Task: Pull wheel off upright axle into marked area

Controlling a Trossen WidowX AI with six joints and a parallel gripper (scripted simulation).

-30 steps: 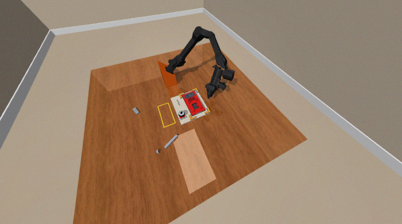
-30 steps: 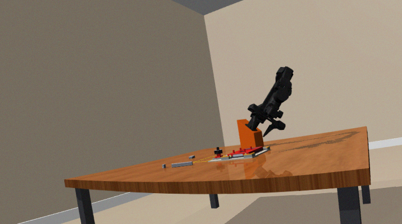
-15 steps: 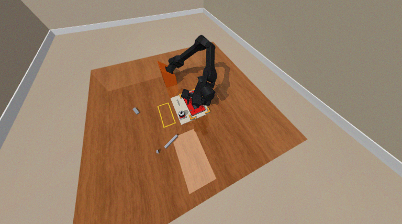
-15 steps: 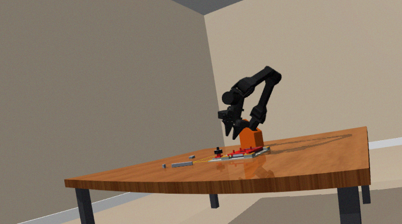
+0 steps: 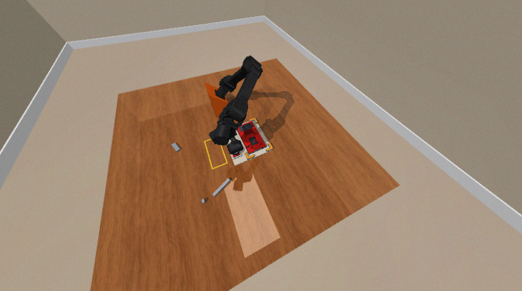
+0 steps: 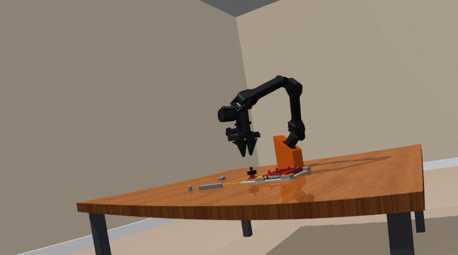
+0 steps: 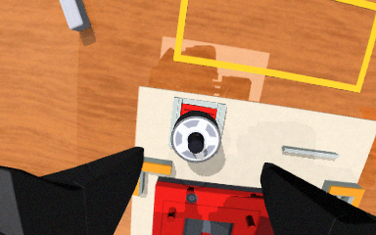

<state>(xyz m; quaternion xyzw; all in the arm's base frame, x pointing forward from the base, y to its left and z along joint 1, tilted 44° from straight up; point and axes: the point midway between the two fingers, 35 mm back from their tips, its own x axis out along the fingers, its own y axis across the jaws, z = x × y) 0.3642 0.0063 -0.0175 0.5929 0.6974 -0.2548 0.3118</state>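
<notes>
Right now my gripper tip is 1 cm to the right of the wheel and 7 cm above it. From my gripper tip the other things lie so: small grey cube: 19 cm ahead, 18 cm to the right, 10 cm below.
</notes>
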